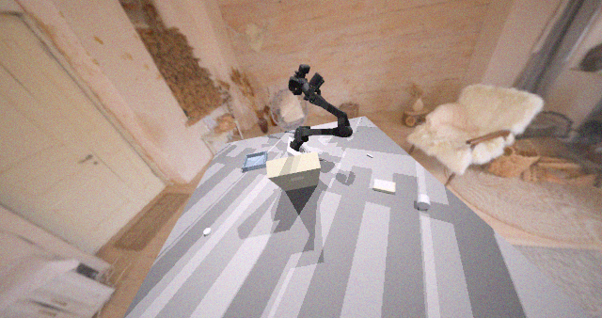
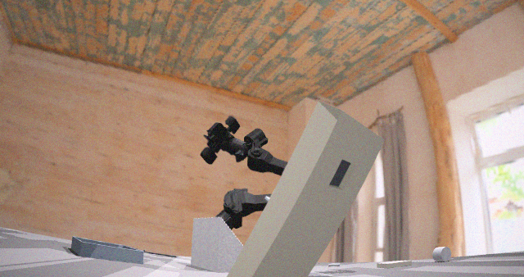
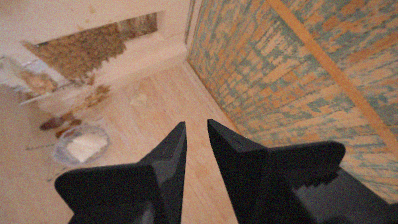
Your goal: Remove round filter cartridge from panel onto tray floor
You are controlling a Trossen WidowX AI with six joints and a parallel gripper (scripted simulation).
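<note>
Now: the round filter cartridge 61 cm ahead of my gripper tip, 25 cm below it and 3 cm to the right of it. Round my gripper tip: beige service panel 56 cm ahead, 33 cm below, 4 cm to the right; blue-grey tray 48 cm below, 36 cm to the right, 21 cm ahead; white flat block 56 cm ahead, 48 cm below, 36 cm to the left.
</note>
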